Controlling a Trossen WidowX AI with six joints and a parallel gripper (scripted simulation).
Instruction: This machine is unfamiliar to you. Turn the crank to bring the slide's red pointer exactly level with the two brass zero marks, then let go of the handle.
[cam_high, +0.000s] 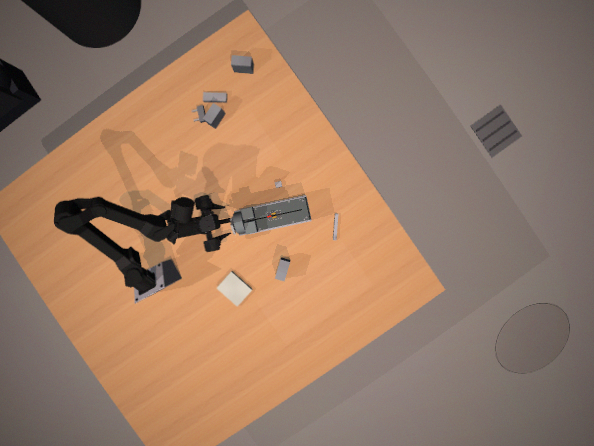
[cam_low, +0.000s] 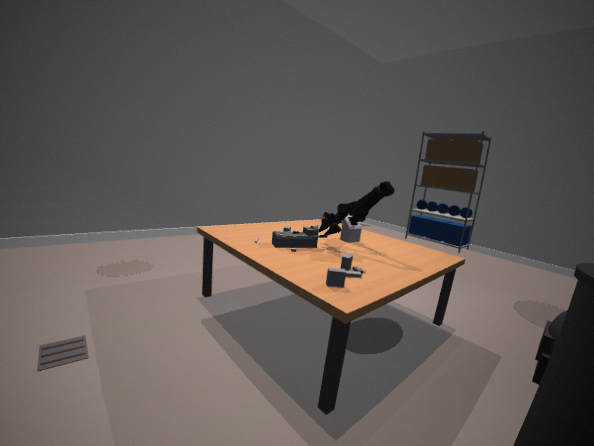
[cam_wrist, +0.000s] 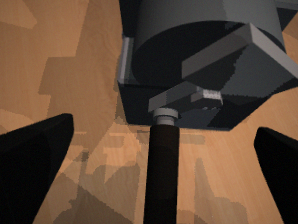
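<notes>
Right now my gripper tip is 2 cm past the dark crank handle and 2 cm above it. The rest, counted from my gripper tip: red pointer: 14 cm ahead, 6 cm to the right; then white square plate: 23 cm to the right, 11 cm behind, 7 cm below; then small grey cube: 22 cm ahead, 7 cm below, 3 cm to the left.
</notes>
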